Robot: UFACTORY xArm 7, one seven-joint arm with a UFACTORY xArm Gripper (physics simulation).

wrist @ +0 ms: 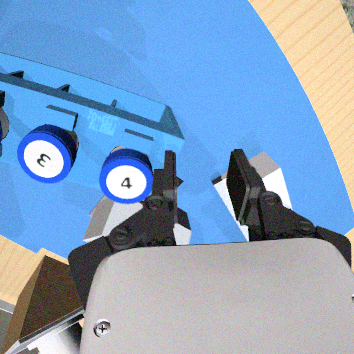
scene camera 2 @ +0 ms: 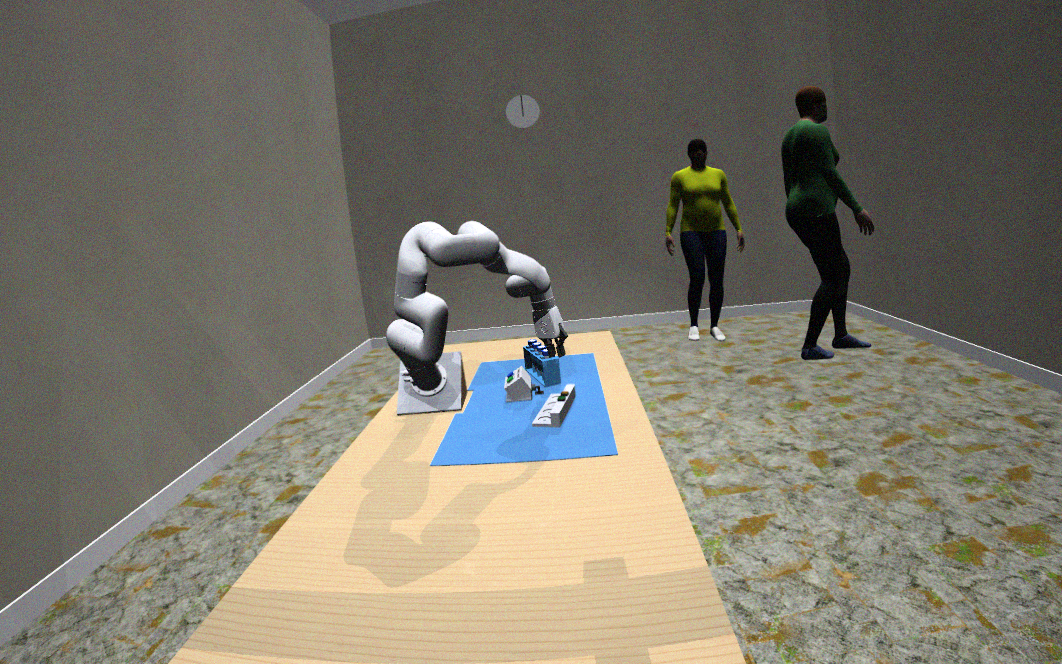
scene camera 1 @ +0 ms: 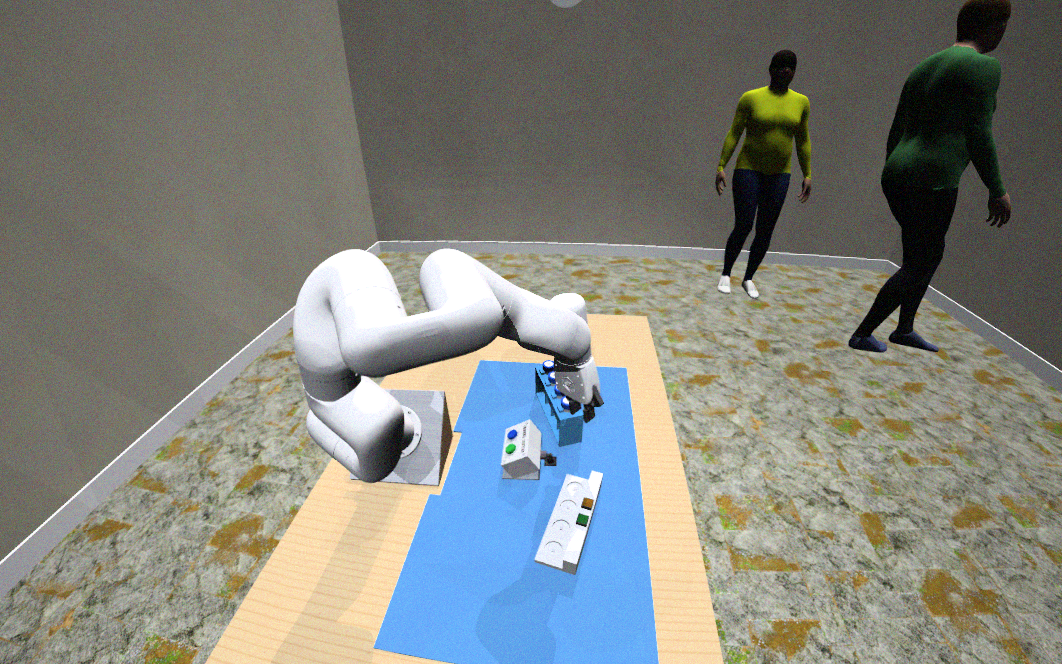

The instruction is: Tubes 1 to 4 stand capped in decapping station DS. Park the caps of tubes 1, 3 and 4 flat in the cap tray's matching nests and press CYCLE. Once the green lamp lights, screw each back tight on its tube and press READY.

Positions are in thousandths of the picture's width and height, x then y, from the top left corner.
Labels:
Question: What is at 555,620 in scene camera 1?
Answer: My gripper.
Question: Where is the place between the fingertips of my gripper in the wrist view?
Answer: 569,470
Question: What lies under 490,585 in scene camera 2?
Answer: A white lamp box.

